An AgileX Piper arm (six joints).
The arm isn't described. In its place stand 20 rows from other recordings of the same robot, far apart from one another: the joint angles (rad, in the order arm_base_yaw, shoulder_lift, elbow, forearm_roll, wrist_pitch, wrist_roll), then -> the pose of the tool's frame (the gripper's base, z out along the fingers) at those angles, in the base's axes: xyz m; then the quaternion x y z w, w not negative.
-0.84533 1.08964 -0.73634 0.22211 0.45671 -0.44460 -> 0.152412 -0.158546 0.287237 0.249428 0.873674 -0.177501 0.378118
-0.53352 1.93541 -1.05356 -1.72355 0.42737 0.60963 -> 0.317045 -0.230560 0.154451 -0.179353 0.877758 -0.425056 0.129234
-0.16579 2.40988 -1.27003 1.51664 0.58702 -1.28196 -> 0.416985 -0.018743 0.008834 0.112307 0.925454 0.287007 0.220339
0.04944 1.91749 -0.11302 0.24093 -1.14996 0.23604 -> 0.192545 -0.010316 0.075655 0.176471 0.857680 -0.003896 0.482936
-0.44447 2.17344 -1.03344 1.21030 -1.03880 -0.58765 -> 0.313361 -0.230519 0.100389 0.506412 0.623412 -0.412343 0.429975
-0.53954 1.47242 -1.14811 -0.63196 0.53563 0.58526 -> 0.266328 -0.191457 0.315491 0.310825 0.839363 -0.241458 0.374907
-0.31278 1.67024 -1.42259 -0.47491 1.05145 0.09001 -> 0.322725 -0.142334 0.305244 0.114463 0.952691 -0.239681 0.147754
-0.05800 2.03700 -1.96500 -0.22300 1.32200 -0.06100 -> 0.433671 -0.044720 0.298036 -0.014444 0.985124 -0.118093 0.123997
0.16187 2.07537 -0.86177 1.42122 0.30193 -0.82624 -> 0.323041 0.079864 0.054420 0.176254 0.953663 0.207211 0.128549
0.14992 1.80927 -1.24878 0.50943 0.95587 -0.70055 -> 0.345196 0.088804 0.211872 -0.279407 0.933149 0.188848 0.124505
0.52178 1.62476 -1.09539 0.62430 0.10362 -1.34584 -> 0.316613 0.188376 0.269850 -0.517678 0.694793 -0.024269 0.498681
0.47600 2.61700 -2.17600 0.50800 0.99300 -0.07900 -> 0.454228 0.275889 0.085071 -0.154961 0.955971 0.241432 0.061783
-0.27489 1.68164 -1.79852 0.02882 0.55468 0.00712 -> 0.381670 -0.106207 0.440509 0.120806 0.810572 -0.063353 0.569530
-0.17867 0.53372 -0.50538 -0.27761 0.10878 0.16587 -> 0.114073 -0.023352 0.332449 0.035026 0.722251 -0.110049 0.681921
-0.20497 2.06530 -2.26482 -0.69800 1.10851 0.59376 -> 0.438629 -0.144651 0.396871 0.312447 0.817417 -0.267821 0.403087
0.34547 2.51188 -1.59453 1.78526 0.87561 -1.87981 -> 0.434829 0.229065 0.054891 -0.323438 0.759350 0.434664 0.360337
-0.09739 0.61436 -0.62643 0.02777 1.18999 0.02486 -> 0.080704 -0.005528 0.283389 0.061274 0.969302 0.005119 0.238061
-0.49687 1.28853 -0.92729 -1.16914 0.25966 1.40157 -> 0.242896 -0.156172 0.325694 0.359988 0.741281 -0.167777 0.541075
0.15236 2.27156 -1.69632 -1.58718 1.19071 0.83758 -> 0.481197 -0.011597 0.201189 -0.047129 0.760289 -0.587115 0.273925
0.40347 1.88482 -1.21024 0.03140 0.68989 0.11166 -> 0.340690 0.147414 0.171919 -0.133401 0.980147 0.048517 0.138428
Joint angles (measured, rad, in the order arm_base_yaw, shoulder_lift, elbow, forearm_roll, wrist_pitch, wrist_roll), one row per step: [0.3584, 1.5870, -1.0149, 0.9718, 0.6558, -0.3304]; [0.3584, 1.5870, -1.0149, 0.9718, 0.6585, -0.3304]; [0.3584, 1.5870, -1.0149, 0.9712, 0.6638, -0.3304]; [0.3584, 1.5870, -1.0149, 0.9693, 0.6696, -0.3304]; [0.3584, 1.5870, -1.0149, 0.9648, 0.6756, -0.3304]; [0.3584, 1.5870, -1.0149, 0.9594, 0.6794, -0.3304]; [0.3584, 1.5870, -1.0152, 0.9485, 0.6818, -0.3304]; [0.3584, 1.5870, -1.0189, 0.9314, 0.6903, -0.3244]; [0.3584, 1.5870, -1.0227, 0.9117, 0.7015, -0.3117]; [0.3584, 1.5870, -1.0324, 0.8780, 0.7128, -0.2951]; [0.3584, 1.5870, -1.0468, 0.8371, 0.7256, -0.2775]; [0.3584, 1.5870, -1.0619, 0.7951, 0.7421, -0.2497]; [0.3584, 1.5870, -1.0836, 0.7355, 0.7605, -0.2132]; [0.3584, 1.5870, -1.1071, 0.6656, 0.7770, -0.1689]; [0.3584, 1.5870, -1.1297, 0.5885, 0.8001, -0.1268]
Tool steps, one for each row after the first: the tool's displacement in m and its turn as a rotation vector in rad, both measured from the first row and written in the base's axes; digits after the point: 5 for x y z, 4 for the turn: [-0.00023, 0.00009, -0.00003, 0.0004, 0.0018, 0.0020]; [-0.00068, 0.00023, -0.00010, 0.0008, 0.0051, 0.0061]; [-0.00119, 0.00034, -0.00024, 0.0002, 0.0084, 0.0112]; [-0.00175, 0.00035, -0.00048, -0.0026, 0.0110, 0.0177]; [-0.00212, 0.00026, -0.00074, -0.0065, 0.0119, 0.0230]; [-0.00237, -0.00007, -0.00113, -0.0151, 0.0099, 0.0297]; [-0.00269, -0.00029, -0.00089, -0.0250, 0.0110, 0.0395]; [-0.00324, -0.00058, -0.00076, -0.0348, 0.0175, 0.0477]; [-0.00300, -0.00117, 0.00042, -0.0537, 0.0169, 0.0590]; [-0.00221, -0.00187, 0.00260, -0.0772, 0.0114, 0.0728]; [-0.00159, -0.00265, 0.00487, -0.0990, 0.0141, 0.0813]; [-0.00017, -0.00406, 0.00827, -0.1323, 0.0121, 0.0898]; [0.00179, -0.00620, 0.01189, -0.1732, 0.0080, 0.0923]; [0.00324, -0.00903, 0.01497, -0.2231, 0.0056, 0.0995]
